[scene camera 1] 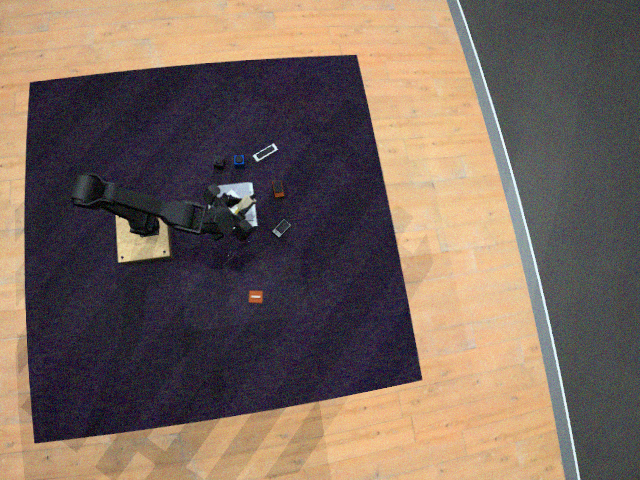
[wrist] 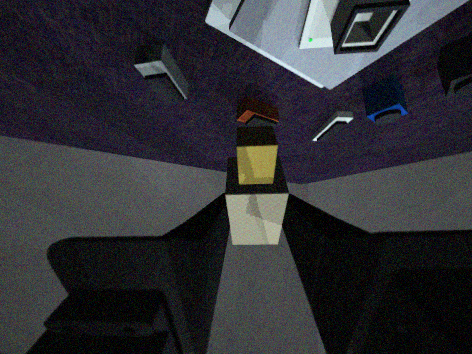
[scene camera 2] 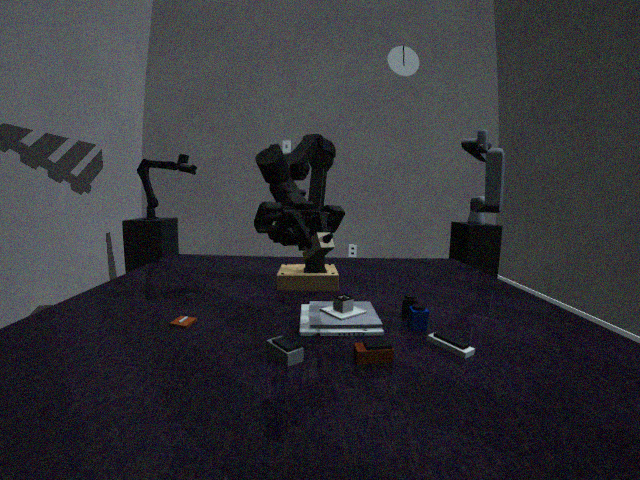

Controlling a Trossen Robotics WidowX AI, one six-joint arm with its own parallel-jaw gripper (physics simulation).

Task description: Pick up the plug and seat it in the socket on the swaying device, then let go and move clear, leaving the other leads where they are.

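Note:
The plug, a cream block (scene camera 1: 246, 203) (scene camera 2: 324, 241) (wrist: 256, 220) with a yellow tip, is held between the fingers of my gripper (wrist: 254, 198) (scene camera 2: 319, 244), which is shut on it. In the wrist view the yellow tip points away from the gripper. The device, a pale grey and white slab (scene camera 1: 247, 188) (scene camera 2: 372, 322) (wrist: 285, 47), lies on the dark mat. Its square socket (scene camera 2: 343, 303) (wrist: 344, 20) stands up from a small white plate. The plug is above the mat and apart from the socket. In scene camera 1 the arm hides part of the device.
Around the device are a grey block (scene camera 1: 281, 227) (scene camera 2: 285, 351), an orange-brown block (scene camera 1: 278, 189) (scene camera 2: 373, 354), a white strip-like block (scene camera 1: 265, 152) (scene camera 2: 467, 352), a blue block (scene camera 1: 238, 160) (scene camera 2: 419, 318) and a black block (scene camera 1: 219, 163) (wrist: 454, 65). A flat orange square (scene camera 1: 255, 300) (scene camera 2: 177, 322) lies farther off.

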